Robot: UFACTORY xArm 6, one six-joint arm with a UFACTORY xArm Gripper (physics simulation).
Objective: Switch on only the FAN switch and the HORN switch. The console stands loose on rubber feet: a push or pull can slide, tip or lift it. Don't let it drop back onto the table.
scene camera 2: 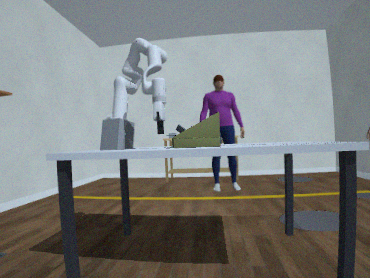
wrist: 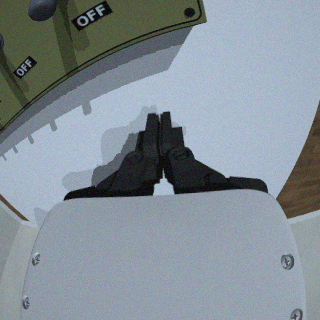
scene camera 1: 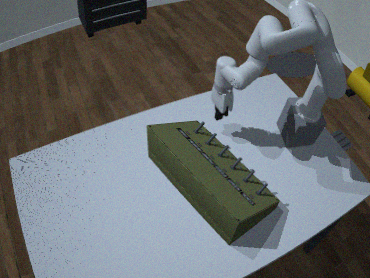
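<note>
The olive wedge-shaped console rests on the table, its sloped face toward the arm's base. Several grey levers stand in a row along its low side. The end lever is nearest my gripper, with an OFF label beside it in the wrist view. A label strip runs above the levers; its words are too blurred to read, so FAN and HORN cannot be told apart. My gripper is shut and empty, pointing down above the table, just off the console's low edge and touching nothing.
The white table carries the arm's grey base on the low side of the console. A person in purple stands behind the table. A dark cabinet stands on the floor.
</note>
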